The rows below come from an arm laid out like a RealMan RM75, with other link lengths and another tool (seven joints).
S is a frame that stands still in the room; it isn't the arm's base.
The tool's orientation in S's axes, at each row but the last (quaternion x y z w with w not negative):
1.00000 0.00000 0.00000 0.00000
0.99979 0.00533 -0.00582 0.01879
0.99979 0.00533 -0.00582 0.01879
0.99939 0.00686 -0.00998 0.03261
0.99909 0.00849 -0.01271 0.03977
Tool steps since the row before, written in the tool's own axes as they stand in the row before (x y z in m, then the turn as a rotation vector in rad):
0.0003 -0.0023 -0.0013 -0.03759 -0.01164 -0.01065
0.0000 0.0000 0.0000 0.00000 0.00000 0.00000
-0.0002 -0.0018 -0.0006 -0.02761 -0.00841 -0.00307
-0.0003 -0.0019 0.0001 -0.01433 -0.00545 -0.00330
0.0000 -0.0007 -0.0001 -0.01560 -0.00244 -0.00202
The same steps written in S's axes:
0.0003 0.0023 0.0013 -0.03759 0.01164 0.01065
0.0000 0.0000 0.0000 0.00000 0.00000 0.00000
-0.0002 0.0018 0.0005 -0.02766 0.00823 0.00308
-0.0003 0.0019 -0.0002 -0.01434 0.00547 0.00323
0.0000 0.0007 0.0000 -0.01559 0.00234 0.00223

